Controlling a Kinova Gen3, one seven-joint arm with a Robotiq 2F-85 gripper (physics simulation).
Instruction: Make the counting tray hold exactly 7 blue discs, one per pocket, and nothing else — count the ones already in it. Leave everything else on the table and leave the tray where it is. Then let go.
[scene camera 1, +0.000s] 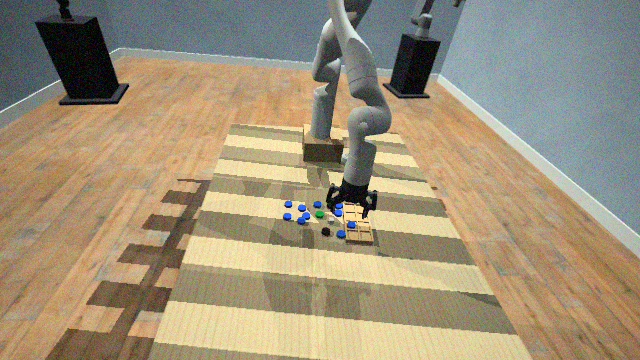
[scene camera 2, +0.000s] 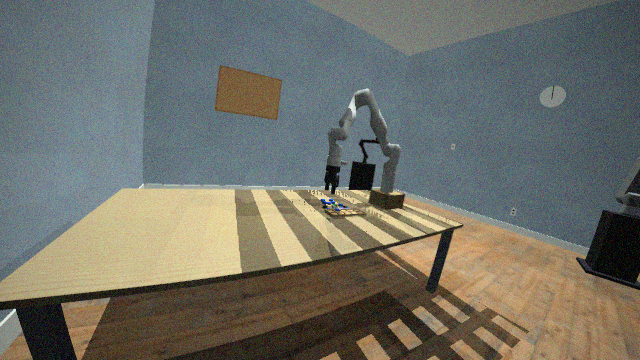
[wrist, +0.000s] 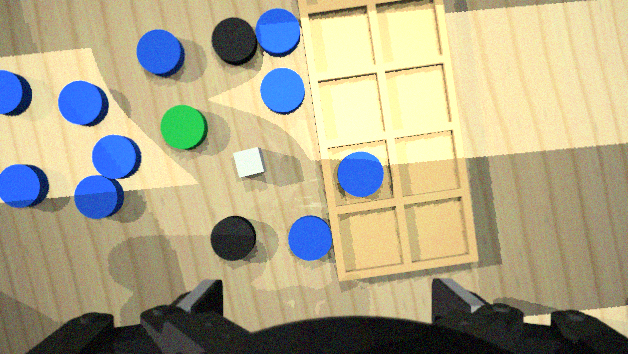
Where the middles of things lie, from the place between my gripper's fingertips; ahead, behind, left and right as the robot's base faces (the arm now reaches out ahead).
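From my hand: wooden counting tray (scene camera 1: 362, 233), 100 mm below, 80 mm to the left, 70 mm behind. Small white cube (wrist: 249, 162), 20 mm to the right of my hand, 70 mm behind, 100 mm below. Green disc (wrist: 184, 127), 110 mm behind my hand, 100 mm below, 50 mm to the right.
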